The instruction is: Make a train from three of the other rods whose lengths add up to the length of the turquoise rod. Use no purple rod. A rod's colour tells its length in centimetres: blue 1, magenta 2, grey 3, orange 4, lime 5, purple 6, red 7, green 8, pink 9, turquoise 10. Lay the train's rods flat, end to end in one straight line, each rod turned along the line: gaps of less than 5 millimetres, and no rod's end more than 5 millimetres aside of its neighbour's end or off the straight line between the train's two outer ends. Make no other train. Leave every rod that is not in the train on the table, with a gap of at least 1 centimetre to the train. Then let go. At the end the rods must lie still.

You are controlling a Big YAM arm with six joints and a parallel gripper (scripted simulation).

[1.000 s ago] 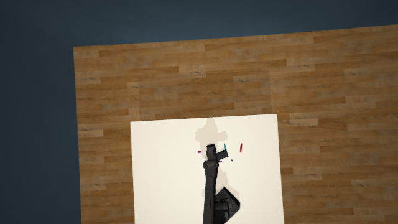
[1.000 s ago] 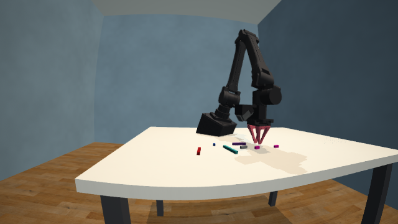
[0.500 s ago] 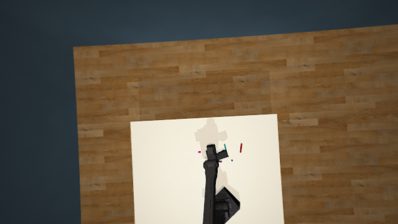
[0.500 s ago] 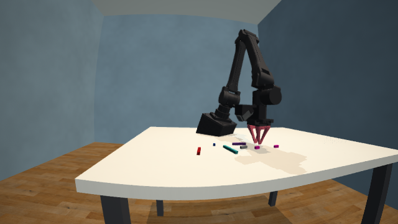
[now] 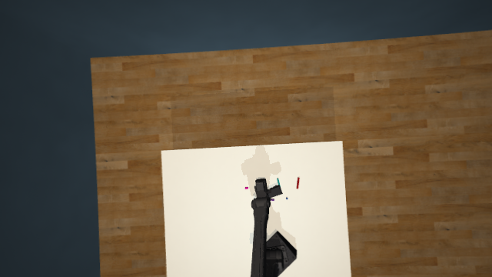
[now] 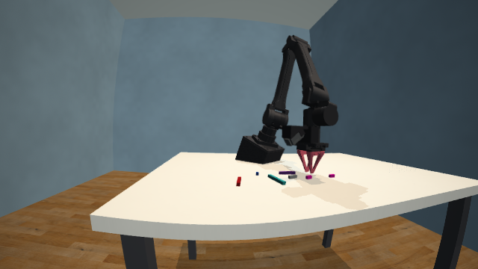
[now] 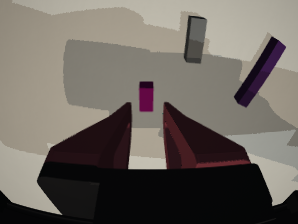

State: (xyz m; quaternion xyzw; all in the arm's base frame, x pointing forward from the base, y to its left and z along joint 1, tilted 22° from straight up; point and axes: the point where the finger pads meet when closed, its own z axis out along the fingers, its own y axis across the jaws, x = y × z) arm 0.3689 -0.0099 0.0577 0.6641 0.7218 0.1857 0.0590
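Now: the grey rod 2 cm behind my hand, 5 cm to the right of it and 2 cm below it. Round my hand: blue rod 10 cm behind, 14 cm to the right, 2 cm below; then turquoise rod 1 cm behind, 12 cm to the right, 2 cm below; then purple rod 8 cm behind, 4 cm to the right, 2 cm below.
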